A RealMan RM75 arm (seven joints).
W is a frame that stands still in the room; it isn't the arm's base.
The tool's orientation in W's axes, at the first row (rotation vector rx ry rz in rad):
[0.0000, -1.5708, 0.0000]
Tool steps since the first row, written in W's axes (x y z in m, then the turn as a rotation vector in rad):
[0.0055, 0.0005, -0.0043, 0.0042, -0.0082, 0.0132]
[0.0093, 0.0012, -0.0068, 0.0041, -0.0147, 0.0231]
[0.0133, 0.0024, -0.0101, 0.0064, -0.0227, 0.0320]
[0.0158, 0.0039, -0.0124, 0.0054, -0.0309, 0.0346]
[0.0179, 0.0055, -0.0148, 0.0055, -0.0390, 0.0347]
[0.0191, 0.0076, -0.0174, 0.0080, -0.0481, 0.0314]
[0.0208, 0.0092, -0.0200, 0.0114, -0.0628, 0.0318]
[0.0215, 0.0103, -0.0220, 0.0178, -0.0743, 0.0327]
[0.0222, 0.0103, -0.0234, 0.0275, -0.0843, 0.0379]
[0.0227, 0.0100, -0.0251, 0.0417, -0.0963, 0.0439]
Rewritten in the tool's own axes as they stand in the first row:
[-0.0043, 0.0005, -0.0055, 0.0132, -0.0082, -0.0042]
[-0.0068, 0.0012, -0.0093, 0.0231, -0.0147, -0.0041]
[-0.0101, 0.0024, -0.0133, 0.0320, -0.0227, -0.0064]
[-0.0124, 0.0039, -0.0158, 0.0346, -0.0309, -0.0054]
[-0.0148, 0.0055, -0.0179, 0.0347, -0.0390, -0.0055]
[-0.0174, 0.0076, -0.0191, 0.0314, -0.0481, -0.0080]
[-0.0200, 0.0092, -0.0208, 0.0318, -0.0628, -0.0114]
[-0.0220, 0.0103, -0.0215, 0.0327, -0.0743, -0.0178]
[-0.0234, 0.0103, -0.0222, 0.0379, -0.0843, -0.0275]
[-0.0251, 0.0100, -0.0227, 0.0439, -0.0963, -0.0417]

